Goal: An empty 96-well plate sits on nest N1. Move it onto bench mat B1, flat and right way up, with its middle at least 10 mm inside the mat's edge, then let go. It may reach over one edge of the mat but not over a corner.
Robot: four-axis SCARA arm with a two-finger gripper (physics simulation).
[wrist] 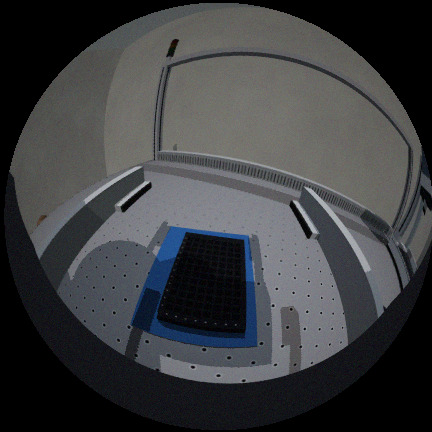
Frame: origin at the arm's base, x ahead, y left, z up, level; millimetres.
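Seen in the pictures: gripper, fingertip midpoint: (220, 181).
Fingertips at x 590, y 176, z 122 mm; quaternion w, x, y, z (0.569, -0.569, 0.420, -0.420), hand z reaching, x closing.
Note:
Offsets run from my fingertips to a thing's top centre. "spot": to the spot under its first point. Level surfaces: height alone.
The black 96-well plate @(22 mm back, 6 mm right, 93 mm down) (207, 280) lies flat on the blue bench mat @(107 mm down) (169, 246), with its wells facing up. Blue mat shows on all sides of it, with a wider strip on the left than on the right. My gripper (220, 181) is open, with nothing between its two grey fingers. It hangs above the plate and apart from it, one finger at the left of the view and one at the right. Nest N1 does not show in this view.
The mat lies on a pale bench top @(109 mm down) (295, 270) dotted with small holes, with shadows across it. A slotted grey rail @(spot: 414 mm ahead, 139 mm left, 87 mm down) (225, 164) runs along the far side. A large frame (240, 52) rises behind it, with a signal light @(spot: 427 mm ahead, 510 mm left, 628 mm up) (173, 47) at its upper left corner.

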